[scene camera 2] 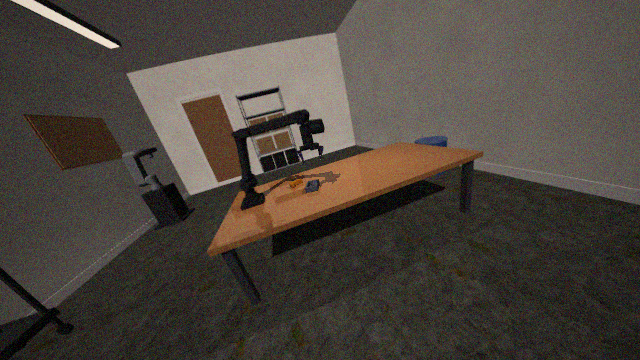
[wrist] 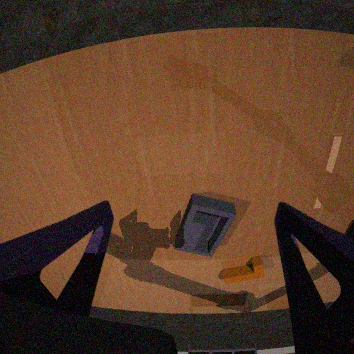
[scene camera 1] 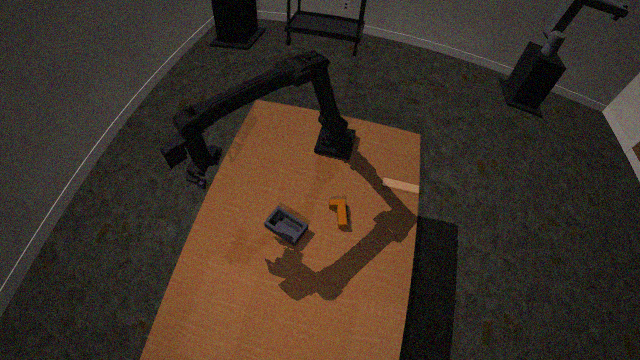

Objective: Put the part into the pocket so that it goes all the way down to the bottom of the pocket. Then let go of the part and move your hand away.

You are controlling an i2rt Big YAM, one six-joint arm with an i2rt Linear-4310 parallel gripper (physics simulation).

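Frame: origin at the arm's base, x back, y right, z up, level; centimetres.
Seen in the pictures: gripper, between the fingertips: (scene camera 2: 312,162) (wrist: 191,210) (scene camera 1: 209,176); arm's base, origin of its link: (scene camera 2: 253,199) (scene camera 1: 335,139).
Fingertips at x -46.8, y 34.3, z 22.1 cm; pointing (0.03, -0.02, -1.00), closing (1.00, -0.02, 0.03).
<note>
Offsets run from my fingertips to a thing's middle. Level surfaces: height alone.
The orange L-shaped part @(dx +11.5, dy -43.0, dz -23.4 cm) (scene camera 1: 342,214) (scene camera 2: 296,184) (wrist: 243,273) lies on the table, apart from the pocket block. The dark grey-blue block with the pocket @(dx +0.9, dy -25.6, dz -23.1 cm) (scene camera 1: 280,234) (scene camera 2: 312,187) (wrist: 215,202) sits on the table beside it. The pocket is open at the top and has a stepped inside; the part is outside it. My gripper (scene camera 1: 196,178) (scene camera 2: 311,157) (wrist: 191,210) is open, with no thing between its fingers. It hangs high above the table level. In the wrist view the block shows between the two fingers and the part lies lower right, near the right finger.
The wooden table @(dz -24.9 cm) (scene camera 1: 240,310) (scene camera 2: 390,165) (wrist: 125,125) carries the arm's base (scene camera 1: 335,142) (scene camera 2: 252,200). The arm's shadow falls across the table. A second arm on a dark pedestal (scene camera 1: 535,77) (scene camera 2: 167,202) and a blue barrel (scene camera 2: 431,142) stand away from the table.
</note>
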